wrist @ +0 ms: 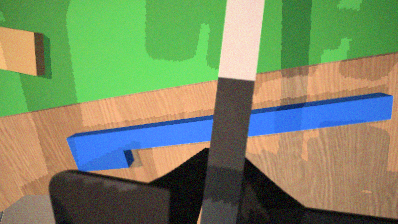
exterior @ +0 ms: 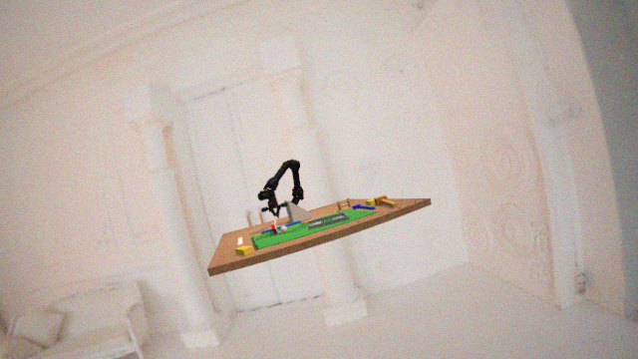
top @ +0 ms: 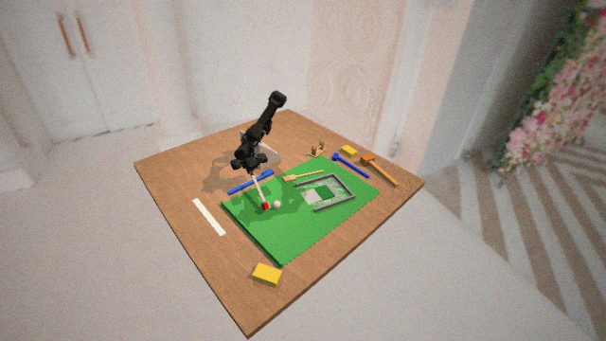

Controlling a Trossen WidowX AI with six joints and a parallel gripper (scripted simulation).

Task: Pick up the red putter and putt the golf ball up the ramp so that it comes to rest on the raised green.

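Right now my gripper tip is 120 mm short of the red putter and 10 mm to the left of it. The rest, counted from my gripper tip: green mat (250 mm ahead, 190 mm to the left, 70 mm below); then white golf ball (230 mm ahead, 30 mm to the left, 50 mm below); then white strip (110 mm ahead, 290 mm to the right, 70 mm below).
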